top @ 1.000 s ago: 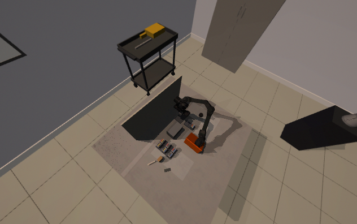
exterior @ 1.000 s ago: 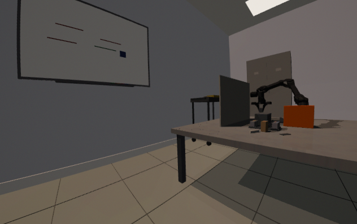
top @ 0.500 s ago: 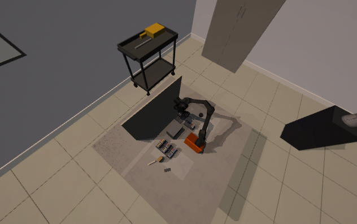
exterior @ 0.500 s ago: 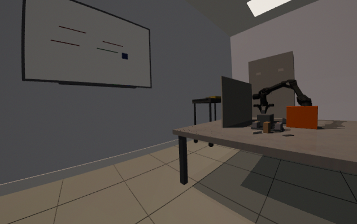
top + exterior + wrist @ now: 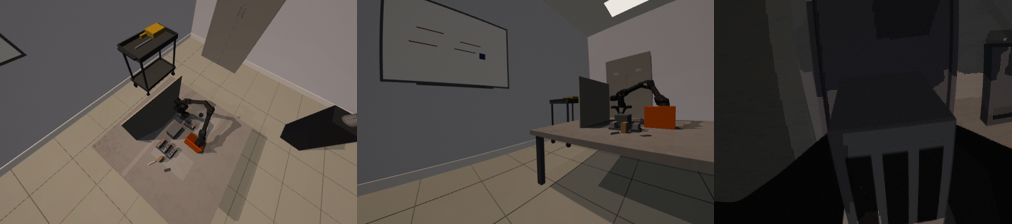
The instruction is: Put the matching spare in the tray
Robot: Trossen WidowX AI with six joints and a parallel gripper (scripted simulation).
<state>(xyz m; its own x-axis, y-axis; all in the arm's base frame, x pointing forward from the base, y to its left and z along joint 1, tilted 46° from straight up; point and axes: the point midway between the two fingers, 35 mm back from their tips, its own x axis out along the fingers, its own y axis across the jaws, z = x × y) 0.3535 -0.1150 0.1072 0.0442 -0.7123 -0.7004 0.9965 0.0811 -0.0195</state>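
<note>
The dark shallow tray is 1 cm behind my gripper tip and 7 cm below it. From my gripper tip the other things lie so: tall dark panel: 18 cm ahead, 18 cm to the left, 15 cm above; dark spare block: 2 cm above; grey mounted unit: 7 cm behind, 19 cm to the left, 3 cm below.
</note>
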